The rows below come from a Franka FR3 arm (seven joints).
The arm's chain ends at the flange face. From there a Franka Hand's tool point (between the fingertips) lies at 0.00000 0.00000 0.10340 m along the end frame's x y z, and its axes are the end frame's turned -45 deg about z.
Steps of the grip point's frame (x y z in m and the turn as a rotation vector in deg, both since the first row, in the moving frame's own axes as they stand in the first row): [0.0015, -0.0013, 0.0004, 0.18, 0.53, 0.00]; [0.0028, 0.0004, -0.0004, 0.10, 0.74, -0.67]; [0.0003, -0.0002, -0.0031, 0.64, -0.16, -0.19]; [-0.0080, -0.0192, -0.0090, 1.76, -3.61, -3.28]
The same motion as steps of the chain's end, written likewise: [-0.0003, -0.0011, 0.0004, 0.50, 0.25, 0.00]; [0.0015, -0.0006, -0.0004, 0.59, 0.45, -0.67]; [0.0011, 0.0003, -0.0031, 0.34, -0.57, -0.19]; [-0.0125, -0.0105, -0.0087, -1.31, -3.80, -3.28]
